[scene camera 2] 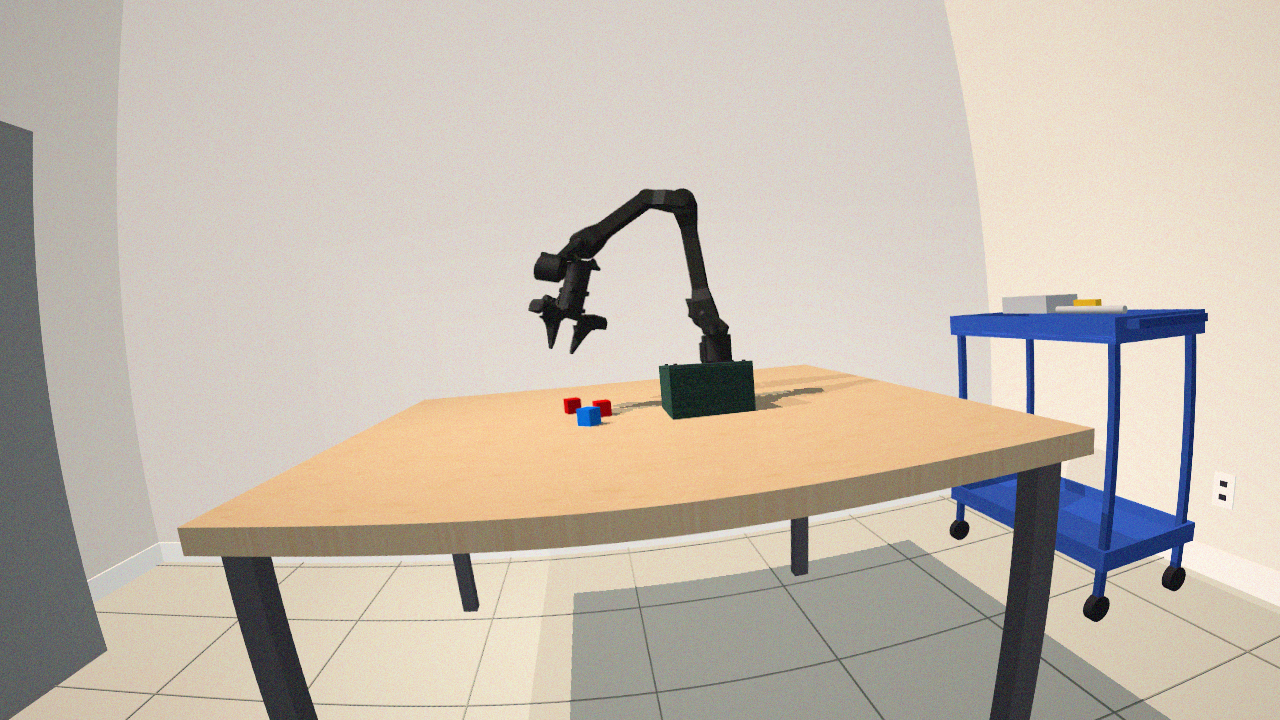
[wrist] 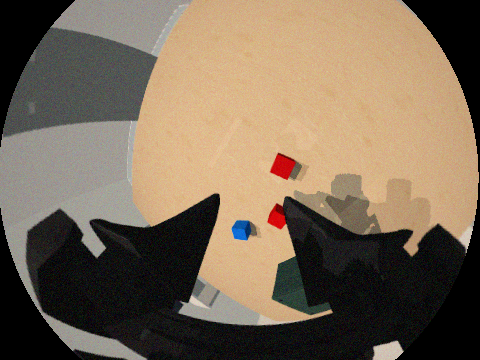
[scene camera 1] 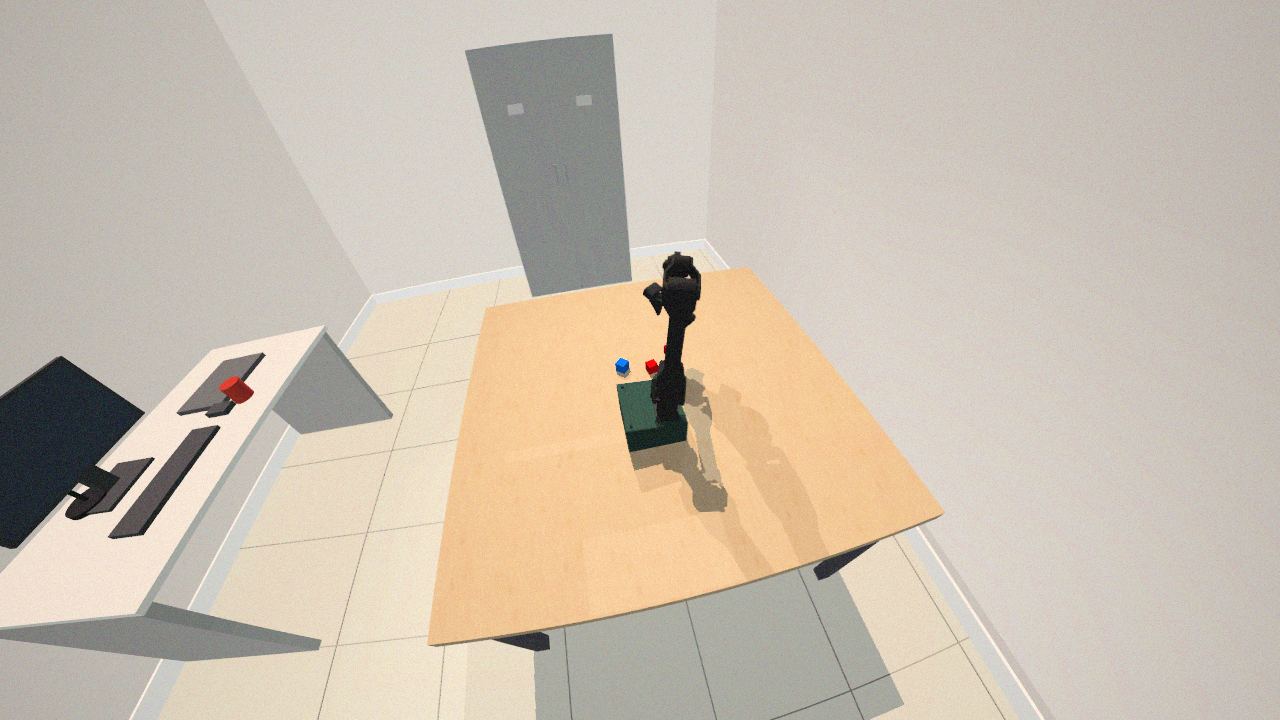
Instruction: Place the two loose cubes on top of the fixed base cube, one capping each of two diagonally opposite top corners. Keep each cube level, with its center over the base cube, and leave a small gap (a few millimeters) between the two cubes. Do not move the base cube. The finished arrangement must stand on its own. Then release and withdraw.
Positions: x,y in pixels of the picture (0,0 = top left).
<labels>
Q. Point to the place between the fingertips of my gripper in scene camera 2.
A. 561,351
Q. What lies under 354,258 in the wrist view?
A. My gripper.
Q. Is my gripper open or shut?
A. Open.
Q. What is my gripper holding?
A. Nothing.
</labels>
